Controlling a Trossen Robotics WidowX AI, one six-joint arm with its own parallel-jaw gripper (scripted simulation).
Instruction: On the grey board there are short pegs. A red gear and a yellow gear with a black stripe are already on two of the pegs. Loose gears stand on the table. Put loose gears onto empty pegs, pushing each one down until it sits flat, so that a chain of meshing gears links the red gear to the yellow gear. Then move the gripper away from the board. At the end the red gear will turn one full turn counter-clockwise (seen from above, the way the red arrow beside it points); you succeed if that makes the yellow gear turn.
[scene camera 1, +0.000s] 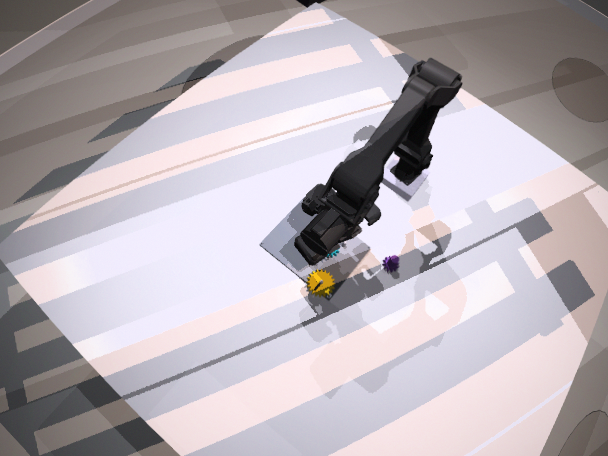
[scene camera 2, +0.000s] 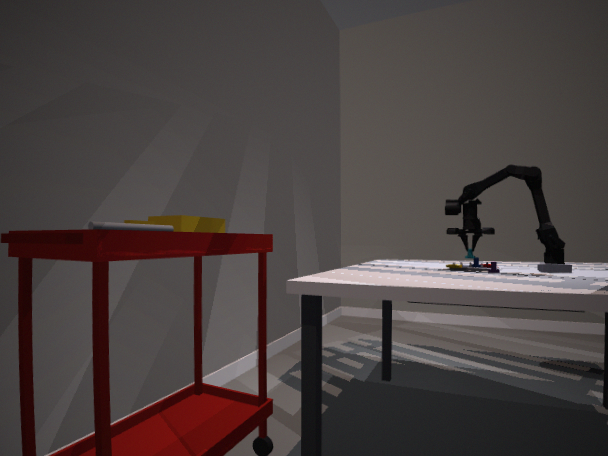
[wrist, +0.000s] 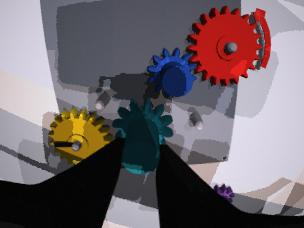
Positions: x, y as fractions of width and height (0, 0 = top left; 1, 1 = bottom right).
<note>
My gripper (scene camera 1: 0.55, 0.54) carries a teal gear. Further things: a blue gear (wrist: 0.57, 0.33), a grey board (scene camera 1: 0.46, 0.53), a red gear (wrist: 0.69, 0.20) and a yellow gear (wrist: 0.22, 0.56).
My gripper also shows in the wrist view (wrist: 0.47, 0.65). The grey board also shows in the wrist view (wrist: 0.31, 0.24).
</note>
